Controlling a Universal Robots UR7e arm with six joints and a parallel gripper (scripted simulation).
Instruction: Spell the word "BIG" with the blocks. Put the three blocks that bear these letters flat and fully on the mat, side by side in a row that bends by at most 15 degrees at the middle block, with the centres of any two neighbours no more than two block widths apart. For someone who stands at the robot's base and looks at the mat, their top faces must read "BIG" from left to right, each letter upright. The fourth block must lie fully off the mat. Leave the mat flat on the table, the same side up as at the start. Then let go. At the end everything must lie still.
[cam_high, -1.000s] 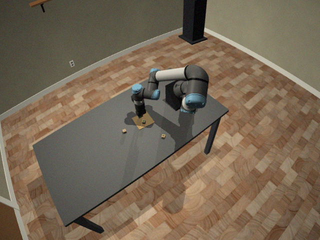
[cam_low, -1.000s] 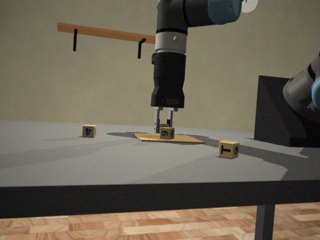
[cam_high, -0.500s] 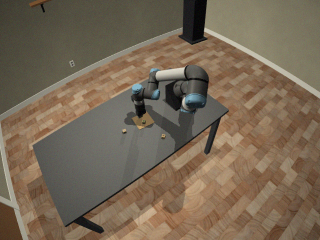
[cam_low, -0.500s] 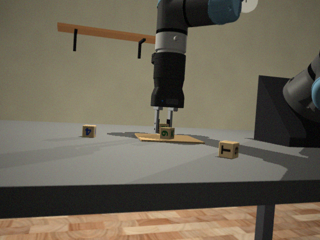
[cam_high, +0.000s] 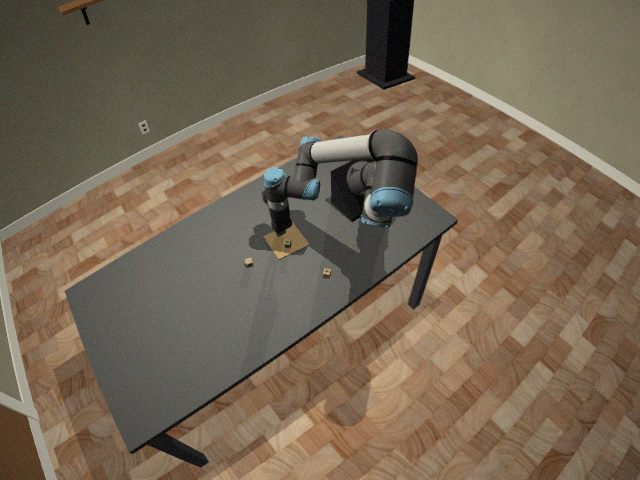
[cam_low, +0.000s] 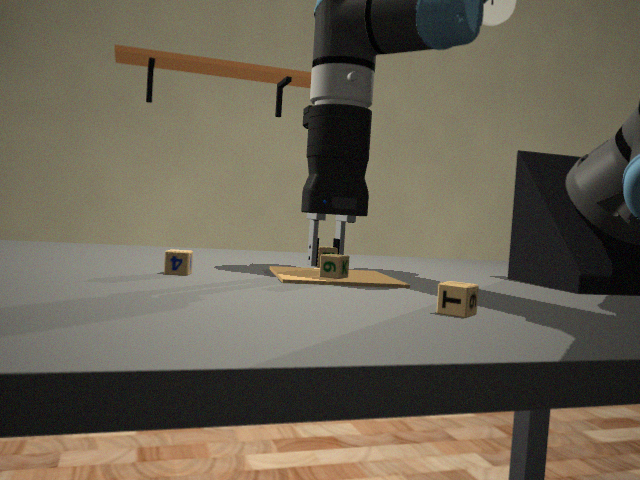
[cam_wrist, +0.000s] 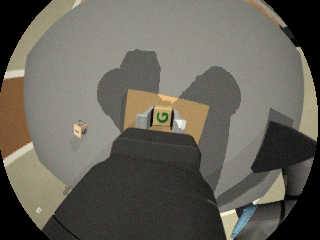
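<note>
Now: the tan mat 4 cm to the left of my hand and 3 cm below it. From my hand the other things lie so: T block: 27 cm to the left, 4 cm behind, 1 cm below.
</note>
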